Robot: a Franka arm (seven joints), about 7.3 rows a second.
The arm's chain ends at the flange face. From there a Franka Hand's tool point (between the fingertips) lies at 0.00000 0.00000 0.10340 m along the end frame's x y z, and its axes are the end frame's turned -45 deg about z.
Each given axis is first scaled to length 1.
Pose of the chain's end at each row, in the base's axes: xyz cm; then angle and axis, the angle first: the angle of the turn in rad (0 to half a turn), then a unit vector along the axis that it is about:
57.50 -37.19 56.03 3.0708 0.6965 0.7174 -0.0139
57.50 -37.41 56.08 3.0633 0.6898 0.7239 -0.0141
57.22 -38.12 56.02 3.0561 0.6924 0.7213 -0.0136
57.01 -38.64 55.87 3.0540 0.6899 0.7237 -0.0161
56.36 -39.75 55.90 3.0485 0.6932 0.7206 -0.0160
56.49 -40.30 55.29 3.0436 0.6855 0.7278 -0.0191
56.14 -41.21 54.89 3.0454 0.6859 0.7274 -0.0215
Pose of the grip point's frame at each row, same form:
57.82 -37.91 45.72 3.0868 0.3689 0.9291 -0.0264
57.88 -38.18 45.78 3.0801 0.3602 0.9325 -0.0280
57.66 -38.93 45.72 3.0730 0.3636 0.9311 -0.0289
57.44 -39.50 45.57 3.0730 0.3603 0.9323 -0.0316
56.82 -40.65 45.61 3.0678 0.3645 0.9306 -0.0326
56.96 -41.28 45.01 3.0657 0.3546 0.9343 -0.0364
56.56 -42.21 44.61 3.0692 0.3551 0.9340 -0.0383

